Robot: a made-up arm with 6 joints.
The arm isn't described. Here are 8 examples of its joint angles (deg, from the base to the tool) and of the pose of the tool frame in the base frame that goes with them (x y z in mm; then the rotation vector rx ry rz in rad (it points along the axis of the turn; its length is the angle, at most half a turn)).
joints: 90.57 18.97 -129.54 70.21 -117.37 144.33
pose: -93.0 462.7 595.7 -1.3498 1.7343 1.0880
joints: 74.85 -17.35 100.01 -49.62 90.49 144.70
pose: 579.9 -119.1 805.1 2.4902 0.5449 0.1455
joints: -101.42 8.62 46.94 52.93 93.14 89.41
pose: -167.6 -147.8 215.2 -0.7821 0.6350 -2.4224
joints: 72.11 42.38 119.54 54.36 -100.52 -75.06
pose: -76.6 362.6 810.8 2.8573 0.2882 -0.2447
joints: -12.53 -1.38 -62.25 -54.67 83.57 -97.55
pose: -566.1 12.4 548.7 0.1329 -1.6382 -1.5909
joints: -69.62 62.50 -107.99 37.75 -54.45 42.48
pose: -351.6 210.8 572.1 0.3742 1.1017 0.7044
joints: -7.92 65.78 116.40 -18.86 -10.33 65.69
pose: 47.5 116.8 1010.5 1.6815 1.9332 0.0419
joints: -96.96 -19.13 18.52 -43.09 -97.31 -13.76
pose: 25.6 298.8 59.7 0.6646 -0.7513 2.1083
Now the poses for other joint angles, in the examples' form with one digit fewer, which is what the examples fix.
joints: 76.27 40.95 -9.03 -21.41 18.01 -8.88
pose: -249 50 1145 -2.039 -1.271 -0.154
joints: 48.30 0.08 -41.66 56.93 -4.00 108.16
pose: -52 390 946 0.949 -0.787 -0.225
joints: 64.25 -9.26 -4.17 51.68 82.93 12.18
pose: -92 474 882 2.091 1.624 -0.286
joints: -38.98 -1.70 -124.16 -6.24 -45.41 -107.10
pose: -285 89 823 1.434 0.808 -2.112
